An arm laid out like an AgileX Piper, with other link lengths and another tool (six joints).
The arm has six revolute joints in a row. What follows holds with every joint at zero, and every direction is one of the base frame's. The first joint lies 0.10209 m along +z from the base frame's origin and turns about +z. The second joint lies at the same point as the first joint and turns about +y. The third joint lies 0.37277 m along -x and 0.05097 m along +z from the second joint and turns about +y. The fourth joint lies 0.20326 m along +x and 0.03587 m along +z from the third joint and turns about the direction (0.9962, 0, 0.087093). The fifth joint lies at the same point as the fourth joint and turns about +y. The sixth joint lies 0.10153 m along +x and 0.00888 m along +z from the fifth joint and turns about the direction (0.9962, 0, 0.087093). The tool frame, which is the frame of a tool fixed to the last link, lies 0.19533 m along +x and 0.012 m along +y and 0.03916 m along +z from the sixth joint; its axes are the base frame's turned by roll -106.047, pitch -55.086 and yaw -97.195 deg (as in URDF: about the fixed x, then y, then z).
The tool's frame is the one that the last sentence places.
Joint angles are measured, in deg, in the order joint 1, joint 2, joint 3, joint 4, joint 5, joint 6. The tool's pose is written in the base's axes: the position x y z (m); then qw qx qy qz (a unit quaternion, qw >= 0). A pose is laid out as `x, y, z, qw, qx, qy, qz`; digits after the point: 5 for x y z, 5 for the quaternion.
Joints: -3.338 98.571 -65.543 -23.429 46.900 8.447
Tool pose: 0.39794, -0.09609, 0.11064, 0.31071, 0.89289, -0.30533, 0.11394
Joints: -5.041 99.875 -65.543 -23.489 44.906 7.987
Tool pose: 0.40473, -0.10564, 0.10433, 0.30890, 0.89142, -0.31094, 0.11516
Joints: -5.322 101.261 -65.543 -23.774 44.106 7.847
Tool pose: 0.40814, -0.10755, 0.09578, 0.31103, 0.89266, -0.30690, 0.11060
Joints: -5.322 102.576 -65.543 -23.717 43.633 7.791
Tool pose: 0.41018, -0.10677, 0.08682, 0.31153, 0.89456, -0.30327, 0.10365
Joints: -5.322 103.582 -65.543 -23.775 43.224 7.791
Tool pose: 0.41189, -0.10644, 0.08008, 0.31226, 0.89582, -0.30032, 0.09897
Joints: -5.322 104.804 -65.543 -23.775 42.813 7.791
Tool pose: 0.41336, -0.10589, 0.07164, 0.31299, 0.89734, -0.29711, 0.09238
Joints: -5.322 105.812 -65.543 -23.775 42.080 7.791
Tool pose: 0.41640, -0.10494, 0.06513, 0.31207, 0.89877, -0.29449, 0.09002
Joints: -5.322 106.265 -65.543 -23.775 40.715 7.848
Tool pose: 0.42285, -0.10324, 0.06353, 0.30757, 0.89979, -0.29387, 0.09701
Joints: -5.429 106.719 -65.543 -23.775 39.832 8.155
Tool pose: 0.42675, -0.10300, 0.06135, 0.30451, 0.89980, -0.29613, 0.09970
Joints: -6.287 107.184 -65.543 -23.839 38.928 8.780
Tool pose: 0.42941, -0.10865, 0.05921, 0.30180, 0.89716, -0.30650, 0.10038
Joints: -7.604 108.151 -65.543 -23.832 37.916 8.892
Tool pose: 0.43105, -0.11728, 0.05321, 0.30047, 0.89491, -0.31540, 0.09688
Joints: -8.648 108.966 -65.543 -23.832 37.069 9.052
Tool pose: 0.43234, -0.12418, 0.04811, 0.29916, 0.89297, -0.32290, 0.09404
